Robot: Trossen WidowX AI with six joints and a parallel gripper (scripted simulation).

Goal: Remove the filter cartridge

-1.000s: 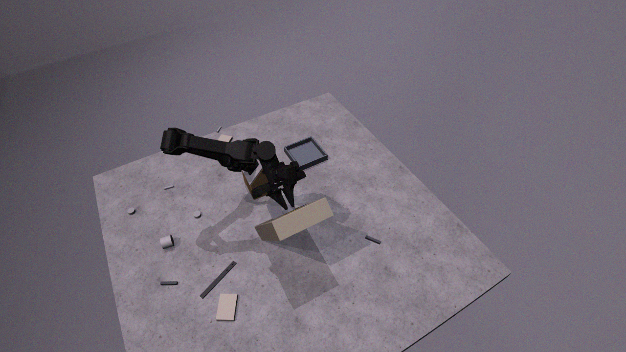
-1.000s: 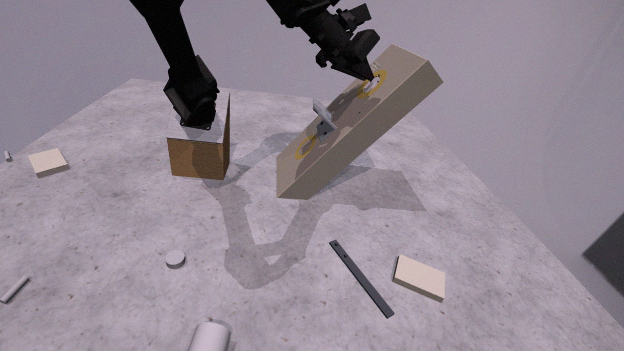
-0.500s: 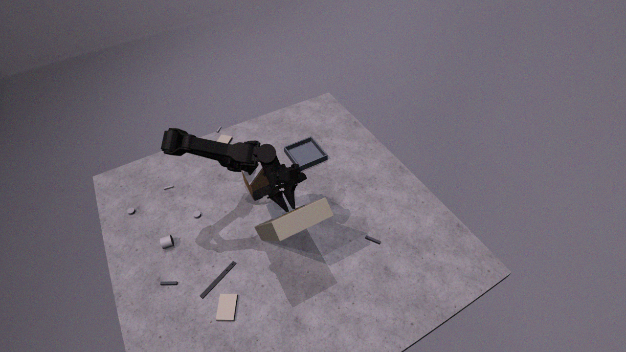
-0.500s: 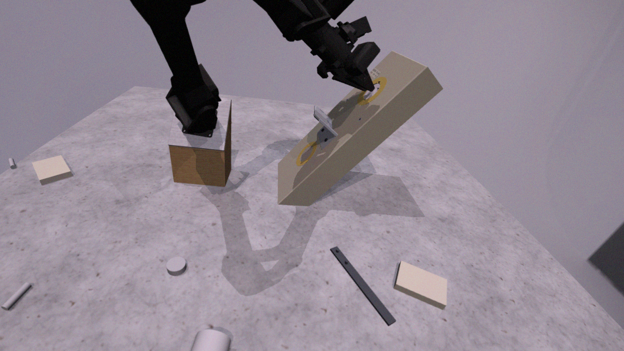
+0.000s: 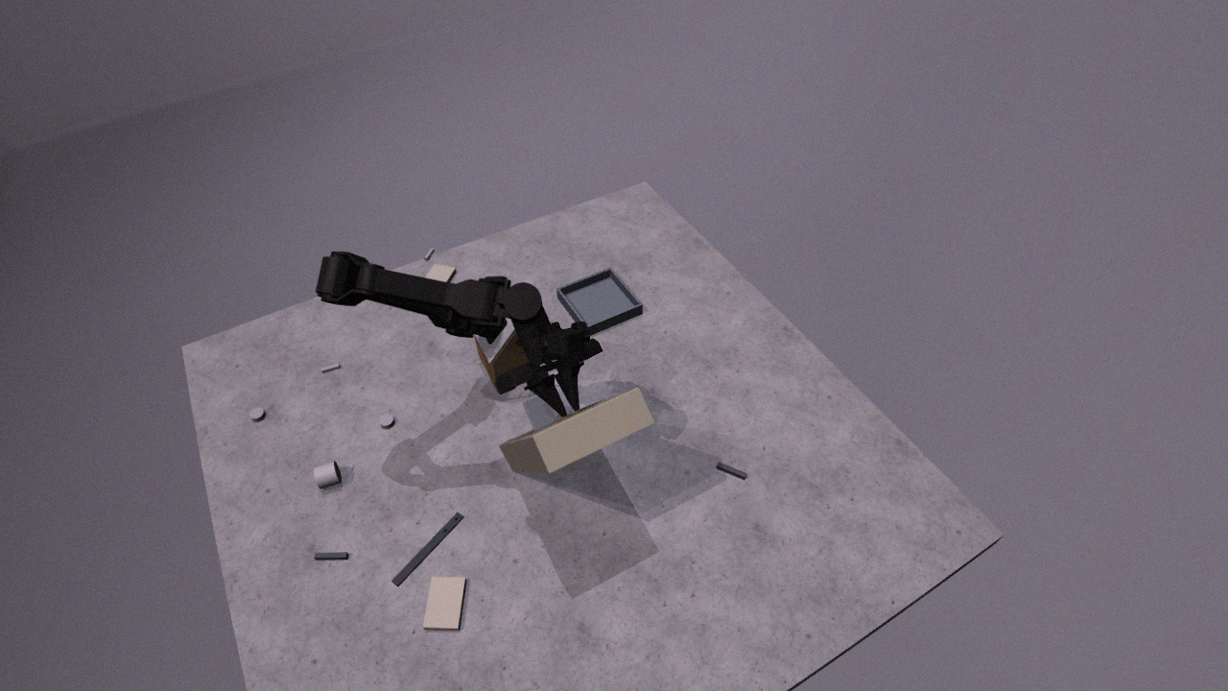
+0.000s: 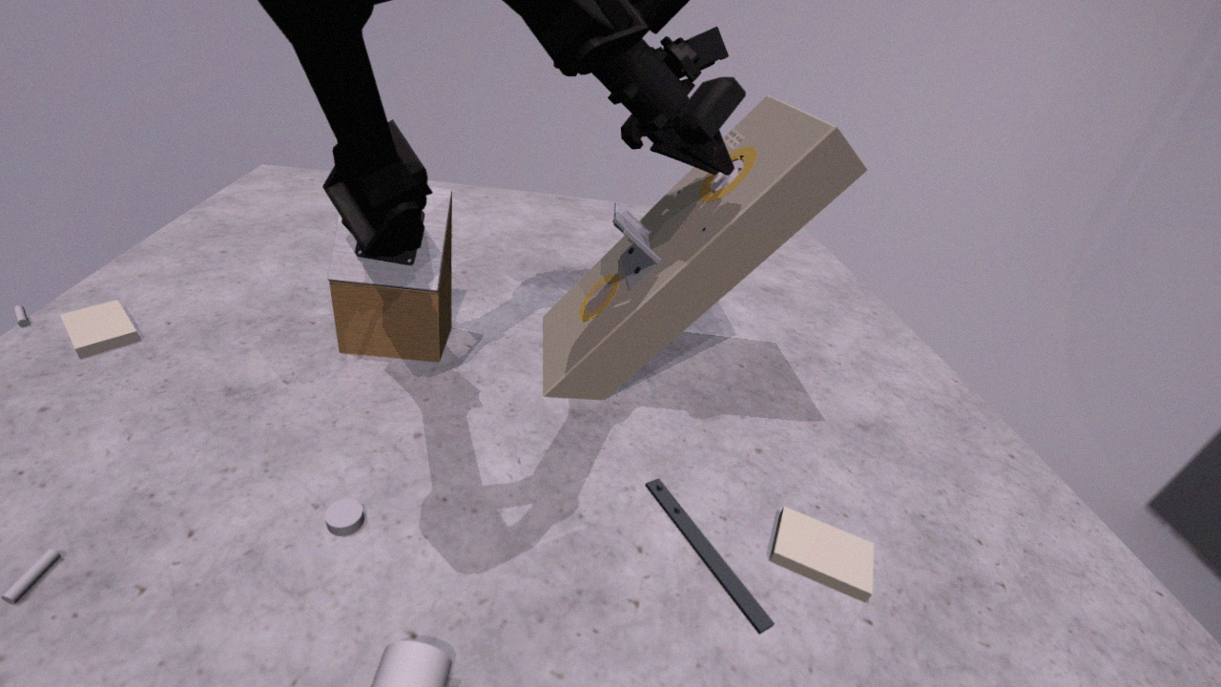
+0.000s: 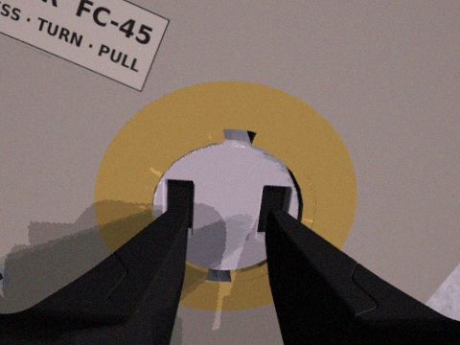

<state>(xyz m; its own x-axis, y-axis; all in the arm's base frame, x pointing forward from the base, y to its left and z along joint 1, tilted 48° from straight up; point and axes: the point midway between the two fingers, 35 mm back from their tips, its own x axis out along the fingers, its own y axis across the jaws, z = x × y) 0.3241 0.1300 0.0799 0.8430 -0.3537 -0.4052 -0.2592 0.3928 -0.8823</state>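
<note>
My gripper tip is now 2 cm short of the round filter cartridge and 1 cm above it. Round my gripper tip: dark-rimmed tray: 45 cm behind, 25 cm to the left, 25 cm below; then beige service panel: 9 cm below, 3 cm behind; then grey bracket: 10 cm below, 8 cm behind, 1 cm to the right.
</note>
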